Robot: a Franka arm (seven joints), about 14 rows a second.
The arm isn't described. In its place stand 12 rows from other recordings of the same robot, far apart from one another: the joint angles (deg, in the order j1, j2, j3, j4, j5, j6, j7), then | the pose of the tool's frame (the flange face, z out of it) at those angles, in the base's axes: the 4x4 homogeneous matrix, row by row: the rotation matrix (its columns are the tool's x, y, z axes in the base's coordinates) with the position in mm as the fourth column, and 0 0 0 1 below.
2.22 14.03 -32.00 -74.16 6.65 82.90 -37.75 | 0.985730 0.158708 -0.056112 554.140; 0.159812 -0.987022 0.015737 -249.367; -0.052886 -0.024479 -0.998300 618.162; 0 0 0 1
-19.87 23.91 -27.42 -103.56 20.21 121.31 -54.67 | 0.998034 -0.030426 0.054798 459.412; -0.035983 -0.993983 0.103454 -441.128; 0.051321 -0.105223 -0.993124 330.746; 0 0 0 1
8.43 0.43 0.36 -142.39 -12.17 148.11 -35.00 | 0.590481 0.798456 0.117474 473.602; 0.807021 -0.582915 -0.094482 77.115; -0.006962 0.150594 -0.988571 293.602; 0 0 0 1
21.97 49.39 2.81 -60.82 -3.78 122.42 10.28 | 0.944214 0.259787 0.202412 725.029; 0.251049 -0.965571 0.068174 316.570; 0.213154 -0.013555 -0.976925 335.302; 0 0 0 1
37.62 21.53 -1.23 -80.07 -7.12 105.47 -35.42 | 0.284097 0.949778 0.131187 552.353; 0.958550 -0.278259 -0.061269 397.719; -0.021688 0.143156 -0.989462 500.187; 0 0 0 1
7.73 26.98 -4.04 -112.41 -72.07 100.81 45.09 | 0.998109 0.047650 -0.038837 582.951; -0.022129 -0.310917 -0.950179 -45.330; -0.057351 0.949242 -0.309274 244.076; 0 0 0 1
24.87 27.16 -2.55 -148.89 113.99 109.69 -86.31 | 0.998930 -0.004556 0.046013 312.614; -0.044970 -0.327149 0.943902 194.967; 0.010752 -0.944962 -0.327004 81.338; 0 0 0 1
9.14 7.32 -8.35 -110.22 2.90 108.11 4.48 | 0.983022 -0.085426 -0.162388 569.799; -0.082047 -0.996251 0.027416 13.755; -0.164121 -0.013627 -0.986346 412.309; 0 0 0 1
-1.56 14.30 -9.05 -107.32 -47.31 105.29 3.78 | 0.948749 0.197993 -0.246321 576.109; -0.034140 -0.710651 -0.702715 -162.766; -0.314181 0.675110 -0.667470 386.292; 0 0 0 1
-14.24 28.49 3.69 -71.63 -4.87 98.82 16.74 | 0.891570 -0.451823 -0.030965 686.037; -0.452846 -0.890282 -0.048247 -145.780; -0.005769 0.057038 -0.998355 476.784; 0 0 0 1
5.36 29.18 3.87 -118.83 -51.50 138.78 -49.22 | -0.147103 0.981210 0.124849 563.803; 0.860056 0.189227 -0.473810 88.743; -0.488532 0.037679 -0.871732 168.360; 0 0 0 1
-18.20 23.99 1.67 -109.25 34.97 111.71 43.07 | 0.159203 -0.983508 -0.085831 577.367; -0.786188 -0.178885 0.591530 -132.061; -0.597128 -0.026694 -0.801701 262.716; 0 0 0 1
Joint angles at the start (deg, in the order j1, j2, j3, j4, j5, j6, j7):
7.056, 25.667, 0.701, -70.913, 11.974, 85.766, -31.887
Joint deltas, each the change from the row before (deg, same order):
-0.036, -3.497, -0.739, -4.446, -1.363, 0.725, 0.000
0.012, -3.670, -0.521, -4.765, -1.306, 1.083, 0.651
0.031, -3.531, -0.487, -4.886, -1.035, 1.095, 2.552
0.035, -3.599, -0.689, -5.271, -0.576, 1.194, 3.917
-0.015, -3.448, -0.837, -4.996, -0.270, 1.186, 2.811
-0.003, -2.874, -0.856, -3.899, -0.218, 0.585, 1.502
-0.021, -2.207, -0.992, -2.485, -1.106, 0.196, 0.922
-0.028, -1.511, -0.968, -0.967, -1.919, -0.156, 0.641
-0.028, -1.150, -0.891, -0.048, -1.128, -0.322, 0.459
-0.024, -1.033, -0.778, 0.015, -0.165, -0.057, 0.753
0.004, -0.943, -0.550, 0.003, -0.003, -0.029, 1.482
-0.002, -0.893, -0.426, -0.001, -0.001, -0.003, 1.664
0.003, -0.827, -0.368, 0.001, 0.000, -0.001, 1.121
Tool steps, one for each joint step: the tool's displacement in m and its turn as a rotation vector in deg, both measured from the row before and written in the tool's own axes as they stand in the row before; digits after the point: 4 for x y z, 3 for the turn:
-0.0184, -0.0009, -0.0041, -1.264, -0.859, 1.014
-0.0183, -0.0029, -0.0021, -1.208, -0.635, 1.405
-0.0182, -0.0028, 0.0016, -0.807, -0.666, 3.246
-0.0199, -0.0009, 0.0050, -0.291, -0.562, 4.807
-0.0203, 0.0020, 0.0055, -0.001, -0.262, 3.851
-0.0181, 0.0033, 0.0038, 0.135, -0.301, 2.460
-0.0157, 0.0072, -0.0006, -0.763, -0.249, 1.893
-0.0122, 0.0092, -0.0059, -1.672, -0.090, 1.486
-0.0095, 0.0077, -0.0096, -1.054, 0.517, 1.237
-0.0076, 0.0057, -0.0092, -0.211, 1.006, 1.457
-0.0062, 0.0034, -0.0083, -0.058, 0.958, 1.946
-0.0055, 0.0026, -0.0078, -0.042, 0.921, 2.015
-0.0050, 0.0023, -0.0072, -0.018, 0.855, 1.414

